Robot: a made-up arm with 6 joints.
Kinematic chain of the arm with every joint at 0, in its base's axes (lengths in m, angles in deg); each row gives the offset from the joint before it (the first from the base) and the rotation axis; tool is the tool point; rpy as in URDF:
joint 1: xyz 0 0 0.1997 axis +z
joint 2: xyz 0 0 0 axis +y
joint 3: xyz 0.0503 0 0.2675 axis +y
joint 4: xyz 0.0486 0 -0.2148 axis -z
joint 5: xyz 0 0 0 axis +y
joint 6: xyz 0.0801 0 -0.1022 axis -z
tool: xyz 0 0 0 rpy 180 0 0
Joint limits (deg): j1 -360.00..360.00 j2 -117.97..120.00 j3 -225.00..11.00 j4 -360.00..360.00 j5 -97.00..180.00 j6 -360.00..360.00
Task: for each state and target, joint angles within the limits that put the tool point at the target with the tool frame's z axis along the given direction. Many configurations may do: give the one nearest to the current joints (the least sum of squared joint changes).
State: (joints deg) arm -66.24 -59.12 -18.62 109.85 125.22 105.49
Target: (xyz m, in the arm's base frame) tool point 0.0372 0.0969 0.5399 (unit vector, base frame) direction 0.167 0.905 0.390
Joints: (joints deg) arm -36.50 -70.65 -41.48 121.84 103.15 105.49
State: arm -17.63 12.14 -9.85 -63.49 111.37 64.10
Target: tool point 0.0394 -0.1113 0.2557 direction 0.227 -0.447 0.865
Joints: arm -39.99 51.96 -5.44 -32.34 158.44 64.10
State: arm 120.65 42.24 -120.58 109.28 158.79 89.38
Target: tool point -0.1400 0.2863 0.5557 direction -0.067 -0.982 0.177
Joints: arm 101.79 28.63 -124.69 136.04 157.45 89.38
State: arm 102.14 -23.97 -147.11 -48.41 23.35 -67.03
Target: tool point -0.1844 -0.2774 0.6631 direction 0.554 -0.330 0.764
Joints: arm 55.16 -72.49 -115.27 -77.00 41.32 -67.03
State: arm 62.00 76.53 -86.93 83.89 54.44 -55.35
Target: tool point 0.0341 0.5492 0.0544 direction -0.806 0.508 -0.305
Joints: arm 81.18 69.81 -116.95 92.21 61.01 -55.35
